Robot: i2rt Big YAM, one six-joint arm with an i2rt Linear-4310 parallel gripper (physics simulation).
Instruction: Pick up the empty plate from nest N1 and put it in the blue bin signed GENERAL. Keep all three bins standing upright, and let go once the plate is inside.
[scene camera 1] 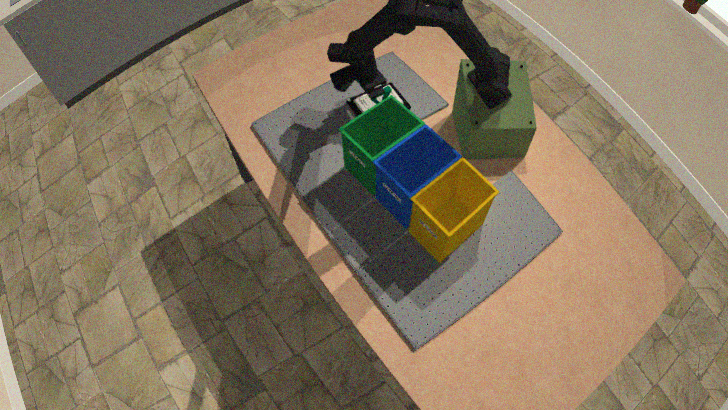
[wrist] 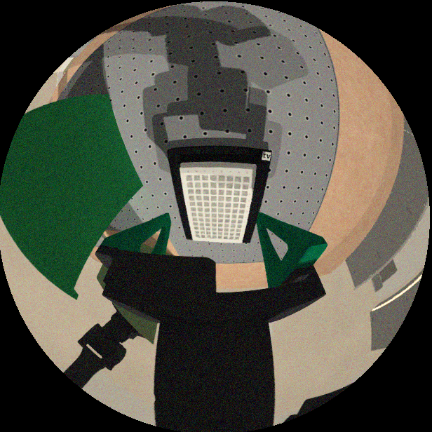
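The white plate with a grid of wells lies flat in a black nest frame beside the green bin. A small label on the frame's corner is hard to read. My gripper is open and empty, its green fingers spread wider than the plate. It is over the nest; its exact height above the plate is hard to tell. The blue bin stands upright between the green bin and the yellow bin, also upright. The sign on the blue bin's front is too blurred to read.
The three bins stand in a close row on the grey perforated board. The green bin's wall rises close to the gripper's left in the wrist view. The arm's green base block stands behind the bins on the tan table.
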